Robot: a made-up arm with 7 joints.
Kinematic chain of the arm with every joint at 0, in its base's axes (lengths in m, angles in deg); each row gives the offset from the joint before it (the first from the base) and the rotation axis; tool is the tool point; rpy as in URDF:
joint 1: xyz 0 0 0.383 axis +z
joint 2: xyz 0 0 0 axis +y
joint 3: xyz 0 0 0.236 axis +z
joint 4: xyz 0.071 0 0 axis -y
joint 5: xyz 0.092 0 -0.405 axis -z
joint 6: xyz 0 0 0 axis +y
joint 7: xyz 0.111 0 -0.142 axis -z
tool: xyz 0 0 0 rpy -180 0 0
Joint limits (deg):
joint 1: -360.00..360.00
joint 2: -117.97..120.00
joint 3: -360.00..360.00
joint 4: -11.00..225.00
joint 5: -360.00..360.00
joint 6: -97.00..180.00
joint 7: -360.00..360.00
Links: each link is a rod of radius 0.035 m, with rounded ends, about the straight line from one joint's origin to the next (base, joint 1, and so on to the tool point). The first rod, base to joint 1, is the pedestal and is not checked.
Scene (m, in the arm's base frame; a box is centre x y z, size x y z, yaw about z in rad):
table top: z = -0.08
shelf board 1: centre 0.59 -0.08 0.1 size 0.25 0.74 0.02 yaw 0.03
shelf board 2: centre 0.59 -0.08 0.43 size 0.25 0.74 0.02 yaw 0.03
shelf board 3: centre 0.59 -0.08 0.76 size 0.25 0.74 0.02 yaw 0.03
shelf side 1: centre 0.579 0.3 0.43 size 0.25 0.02 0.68 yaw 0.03
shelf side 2: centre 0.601 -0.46 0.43 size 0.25 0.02 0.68 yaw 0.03
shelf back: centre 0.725 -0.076 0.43 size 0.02 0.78 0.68 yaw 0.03
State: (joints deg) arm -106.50 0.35 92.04 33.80 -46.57 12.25 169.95
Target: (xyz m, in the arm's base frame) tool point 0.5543 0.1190 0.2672
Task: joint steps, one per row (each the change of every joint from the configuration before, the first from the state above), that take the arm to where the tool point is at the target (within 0.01 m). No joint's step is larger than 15 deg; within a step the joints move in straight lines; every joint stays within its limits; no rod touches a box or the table.
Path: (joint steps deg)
1: 3.84 -6.31 7.72 5.25 0.60 0.61 0.00
2: 3.84 -6.30 7.72 5.26 0.60 0.61 0.00

